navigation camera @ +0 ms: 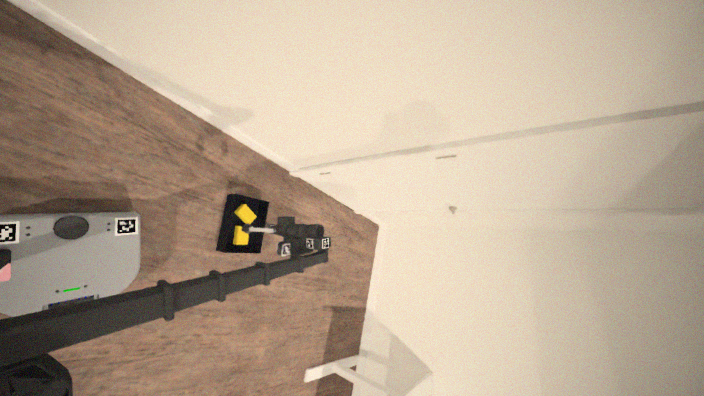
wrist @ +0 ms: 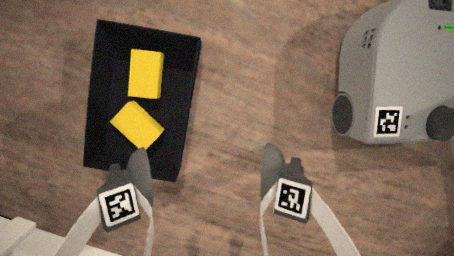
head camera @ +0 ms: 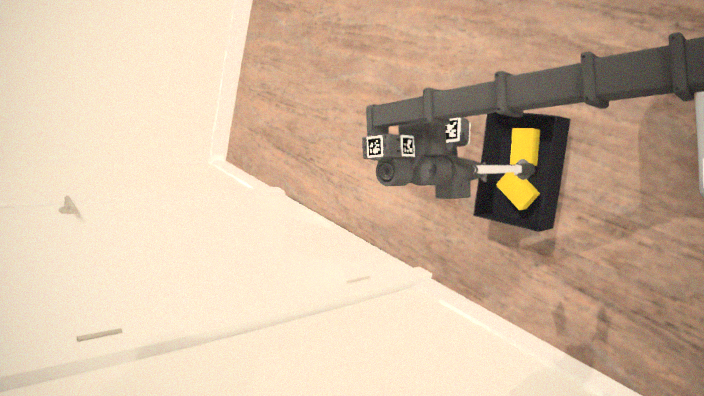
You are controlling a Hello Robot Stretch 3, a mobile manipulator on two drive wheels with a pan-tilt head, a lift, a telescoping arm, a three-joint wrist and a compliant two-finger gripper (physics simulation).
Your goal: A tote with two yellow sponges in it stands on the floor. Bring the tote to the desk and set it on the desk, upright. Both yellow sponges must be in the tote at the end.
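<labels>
You can see the gripper in the navigation camera view, in the head camera view and in the wrist view [207, 164]. A black tote shows in the head camera view and the navigation camera view too, and in the wrist view [104, 144]. On the gripper [navigation camera: 247, 228] and [head camera: 524, 170] are the same spot. On the black tote [head camera: 491, 203] and [navigation camera: 259, 207] are the same spot.
</labels>
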